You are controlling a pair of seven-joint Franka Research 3 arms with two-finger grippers.
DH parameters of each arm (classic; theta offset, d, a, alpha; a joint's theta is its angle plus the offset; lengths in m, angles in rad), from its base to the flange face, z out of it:
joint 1: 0 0.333 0 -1.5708
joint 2: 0 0 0 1.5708
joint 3: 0 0.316 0.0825 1.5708
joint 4: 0 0 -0.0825 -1.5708
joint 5: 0 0.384 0 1.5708
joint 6: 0 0 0.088 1.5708
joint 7: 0 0.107 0 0
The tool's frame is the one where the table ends.
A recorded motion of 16 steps. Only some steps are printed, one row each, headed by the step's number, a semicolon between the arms.
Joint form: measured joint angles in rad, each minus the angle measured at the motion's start. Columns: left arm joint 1, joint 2, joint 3, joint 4, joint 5, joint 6, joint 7; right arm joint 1, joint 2, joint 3, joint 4, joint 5, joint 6, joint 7.
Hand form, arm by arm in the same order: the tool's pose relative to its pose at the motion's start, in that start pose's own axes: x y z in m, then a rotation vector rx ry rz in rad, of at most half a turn. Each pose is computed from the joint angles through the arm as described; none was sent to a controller.
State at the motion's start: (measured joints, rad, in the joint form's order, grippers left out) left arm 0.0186 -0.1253 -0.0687 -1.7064 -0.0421 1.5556 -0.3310; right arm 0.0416 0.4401 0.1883 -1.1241 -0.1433 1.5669 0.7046
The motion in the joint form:
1: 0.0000 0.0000 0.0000 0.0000 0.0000 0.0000 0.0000; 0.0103 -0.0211 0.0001 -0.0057 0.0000 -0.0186 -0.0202
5: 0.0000 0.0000 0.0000 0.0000 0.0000 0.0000 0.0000; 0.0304 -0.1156 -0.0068 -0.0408 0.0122 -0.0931 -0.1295
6: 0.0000 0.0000 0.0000 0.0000 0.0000 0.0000 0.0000; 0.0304 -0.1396 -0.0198 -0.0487 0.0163 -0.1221 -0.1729
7: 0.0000 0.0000 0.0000 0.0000 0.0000 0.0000 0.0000; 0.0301 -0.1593 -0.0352 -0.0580 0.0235 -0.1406 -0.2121
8: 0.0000 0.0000 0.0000 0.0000 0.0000 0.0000 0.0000; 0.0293 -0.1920 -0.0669 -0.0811 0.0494 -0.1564 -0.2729
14: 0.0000 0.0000 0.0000 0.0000 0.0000 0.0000 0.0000; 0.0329 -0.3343 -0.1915 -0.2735 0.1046 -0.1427 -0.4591
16: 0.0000 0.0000 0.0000 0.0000 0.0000 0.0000 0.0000; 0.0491 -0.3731 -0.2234 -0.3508 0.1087 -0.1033 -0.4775
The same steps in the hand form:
1: 0.0000 0.0000 0.0000 0.0000 0.0000 0.0000; -0.0098 -0.0013 -0.0104 -0.0044 0.0000 -0.0301
5: 0.0000 0.0000 0.0000 0.0000 0.0000 0.0000; -0.0423 0.0097 -0.0501 -0.0188 -0.0091 -0.1520
6: 0.0000 0.0000 0.0000 0.0000 0.0000 0.0000; -0.0459 0.0205 -0.0585 -0.0301 -0.0193 -0.1826
7: 0.0000 0.0000 0.0000 0.0000 0.0000 0.0000; -0.0473 0.0307 -0.0642 -0.0353 -0.0282 -0.2071
8: 0.0000 0.0000 0.0000 0.0000 0.0000 0.0000; -0.0479 0.0477 -0.0711 -0.0279 -0.0446 -0.2399
14: 0.0000 0.0000 0.0000 0.0000 0.0000 0.0000; -0.0501 0.1151 -0.0651 -0.0177 -0.0989 -0.3181
16: 0.0000 0.0000 0.0000 0.0000 0.0000 0.0000; -0.0534 0.1255 -0.0545 -0.0145 -0.0998 -0.3225

